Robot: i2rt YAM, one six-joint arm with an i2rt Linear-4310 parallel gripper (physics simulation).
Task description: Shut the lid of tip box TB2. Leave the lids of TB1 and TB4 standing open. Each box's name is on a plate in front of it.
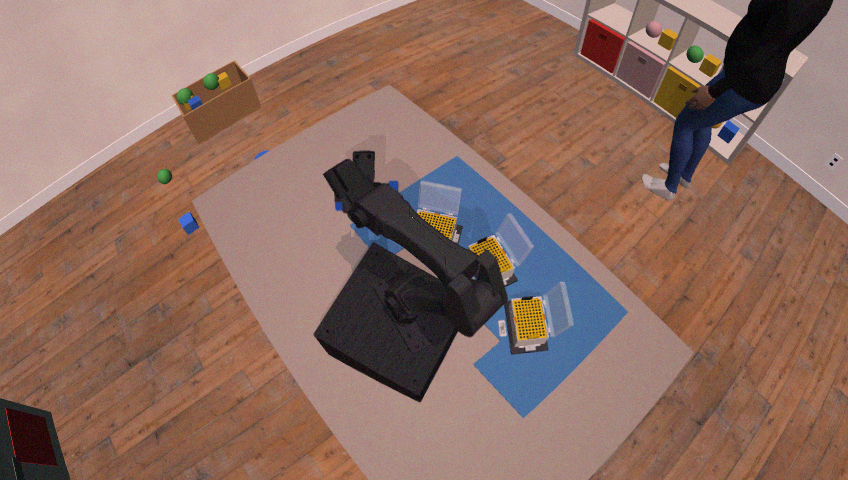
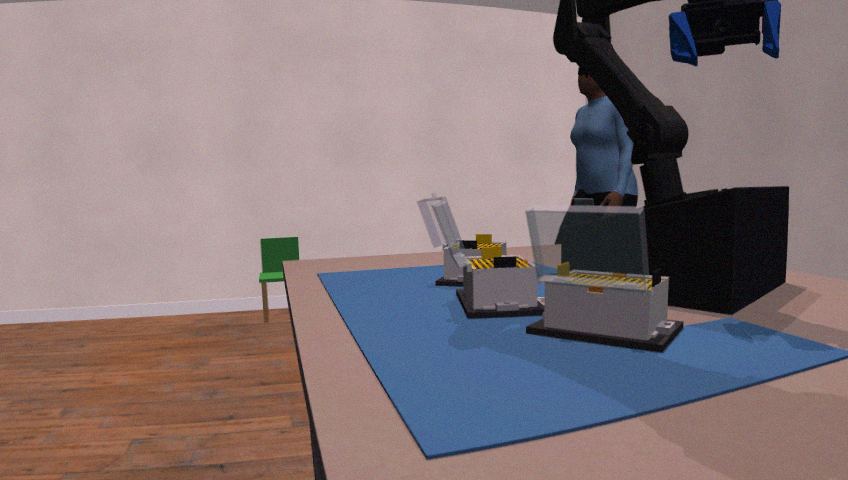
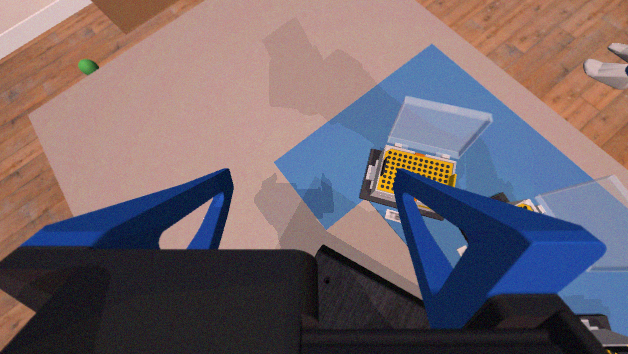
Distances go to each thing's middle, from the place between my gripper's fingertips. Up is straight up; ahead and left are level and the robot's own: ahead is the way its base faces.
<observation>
I see my gripper 170 mm short of the tip box TB1 (image 3: 440,171), 30 mm to the left of it and 250 mm above it.
</observation>
